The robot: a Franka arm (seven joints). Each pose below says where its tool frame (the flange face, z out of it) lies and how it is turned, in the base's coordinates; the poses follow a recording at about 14 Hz.
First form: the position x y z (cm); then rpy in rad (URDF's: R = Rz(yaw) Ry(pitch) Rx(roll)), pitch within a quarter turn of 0, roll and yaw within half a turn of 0.
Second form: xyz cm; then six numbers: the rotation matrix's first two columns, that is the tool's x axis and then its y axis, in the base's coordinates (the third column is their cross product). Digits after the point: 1 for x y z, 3 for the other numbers.
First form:
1: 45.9 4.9 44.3 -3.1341 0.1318 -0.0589
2: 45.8 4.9 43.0 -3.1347 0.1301 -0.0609
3: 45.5 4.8 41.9 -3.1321 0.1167 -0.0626
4: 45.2 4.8 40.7 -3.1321 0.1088 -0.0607
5: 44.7 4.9 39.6 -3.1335 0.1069 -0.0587
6: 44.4 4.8 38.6 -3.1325 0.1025 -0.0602
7: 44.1 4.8 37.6 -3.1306 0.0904 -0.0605
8: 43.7 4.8 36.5 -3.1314 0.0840 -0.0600
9: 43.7 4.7 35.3 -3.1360 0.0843 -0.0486
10: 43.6 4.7 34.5 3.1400 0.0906 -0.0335
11: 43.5 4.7 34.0 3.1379 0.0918 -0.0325
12: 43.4 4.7 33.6 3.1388 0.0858 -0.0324
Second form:
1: 45.9 4.9 44.3 0.990 -0.058 -0.131 -0.060 -0.998 -0.007
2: 45.8 4.9 43.0 0.990 -0.060 -0.130 -0.062 -0.998 -0.007
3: 45.5 4.8 41.9 0.991 -0.062 -0.116 -0.064 -0.998 -0.009
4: 45.2 4.8 40.7 0.992 -0.060 -0.109 -0.062 -0.998 -0.009
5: 44.7 4.9 39.6 0.993 -0.058 -0.107 -0.060 -0.998 -0.008
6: 44.4 4.8 38.6 0.993 -0.060 -0.102 -0.061 -0.998 -0.009
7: 44.1 4.8 37.6 0.994 -0.060 -0.090 -0.061 -0.998 -0.011
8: 43.7 4.8 36.5 0.995 -0.060 -0.084 -0.061 -0.998 -0.010
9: 43.7 4.7 35.3 0.995 -0.048 -0.084 -0.049 -0.999 -0.006
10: 43.6 4.7 34.5 0.995 -0.033 -0.090 -0.033 -0.999 0.002
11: 43.5 4.7 34.0 0.995 -0.032 -0.092 -0.032 -0.999 0.004
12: 43.4 4.7 33.6 0.996 -0.032 -0.086 -0.032 -0.999 0.003
